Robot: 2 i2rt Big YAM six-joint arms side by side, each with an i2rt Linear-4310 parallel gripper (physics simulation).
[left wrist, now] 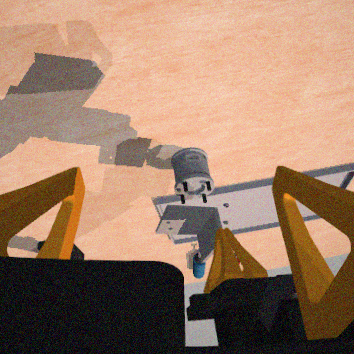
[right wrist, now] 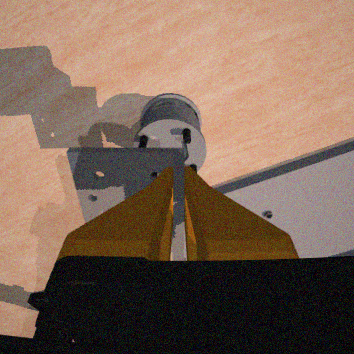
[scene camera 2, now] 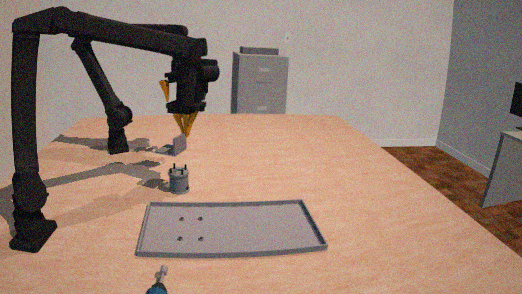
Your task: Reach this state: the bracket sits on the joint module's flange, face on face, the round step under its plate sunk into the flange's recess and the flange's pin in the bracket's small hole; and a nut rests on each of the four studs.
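Places are measured from the left arm's base along level axes (x left, y ahead, z down), in centimetres.
Pixels of known places: left gripper, between the fingertips: (left wrist: 178, 176); right gripper, between the fingertips: (left wrist: 221, 229) (right wrist: 178, 177) (scene camera 2: 186, 136); left arm's base, origin of its link: (scene camera 2: 118, 148); right arm's base, origin of its link: (scene camera 2: 35, 236).
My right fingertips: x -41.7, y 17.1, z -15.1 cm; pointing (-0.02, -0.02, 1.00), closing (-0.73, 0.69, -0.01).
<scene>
For each thing: its top centre in the pictures, then the offset to it from my right fingertips. "spot": a spot on its surface instead.
- joint module, centre of its top: (right wrist: 168, 162) (left wrist: 195, 196) (scene camera 2: 178, 166) dy -3.6, dx -2.4, dz +7.6 cm
- shallow grey tray, centre of its top: (right wrist: 323, 223) (scene camera 2: 229, 224) (left wrist: 255, 212) dy +0.3, dx -26.9, dz +13.5 cm
- blue-handled tool, a spot on its surface: (scene camera 2: 158, 289) (left wrist: 201, 265) spot: dy -22.7, dx -44.2, dz +11.0 cm
The joint module (scene camera 2: 179, 181) (left wrist: 191, 167) (right wrist: 170, 109) stands upright on the table, studs up. My right gripper (scene camera 2: 187, 134) (left wrist: 221, 229) (right wrist: 178, 177) is shut on the upright plate of the grey L-shaped bracket (scene camera 2: 180, 144) (left wrist: 187, 217) (right wrist: 112, 167). The bracket is held in the air, apart from the module; its flat plate covers part of the flange in the right wrist view. My left gripper (left wrist: 178, 176) is open and empty, high up; one finger is hidden in scene camera 2. Several nuts (scene camera 2: 200, 218) (left wrist: 226, 205) (right wrist: 268, 214) lie in the tray.
The shallow grey tray (scene camera 2: 260, 227) (left wrist: 265, 197) (right wrist: 315, 195) lies in front of the module in scene camera 2. A blue-handled tool (scene camera 2: 158, 289) (left wrist: 199, 268) lies beyond its near edge. The right arm reaches across in front of the left arm. A filing cabinet (scene camera 2: 260, 85) stands behind the table.
</scene>
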